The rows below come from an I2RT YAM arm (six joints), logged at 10 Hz.
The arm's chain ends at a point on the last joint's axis. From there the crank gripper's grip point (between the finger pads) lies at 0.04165 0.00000 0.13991 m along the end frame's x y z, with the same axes.
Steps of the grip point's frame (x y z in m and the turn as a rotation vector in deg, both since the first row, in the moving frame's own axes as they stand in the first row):
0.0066, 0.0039, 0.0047, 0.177, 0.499, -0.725
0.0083, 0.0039, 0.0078, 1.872, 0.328, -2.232
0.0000, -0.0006, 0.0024, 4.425, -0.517, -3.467
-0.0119, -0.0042, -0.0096, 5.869, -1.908, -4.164
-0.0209, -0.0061, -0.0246, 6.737, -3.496, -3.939
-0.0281, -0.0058, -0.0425, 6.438, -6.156, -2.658
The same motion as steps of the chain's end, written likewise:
0.0054, 0.0049, 0.0051, 0.177, 0.499, -0.725
0.0076, 0.0101, 0.0081, 1.872, 0.328, -2.232
0.0017, 0.0127, 0.0025, 4.425, -0.517, -3.467
-0.0066, 0.0130, -0.0100, 5.869, -1.908, -4.164
-0.0117, 0.0130, -0.0257, 6.737, -3.496, -3.939
-0.0125, 0.0117, -0.0452, 6.438, -6.156, -2.658

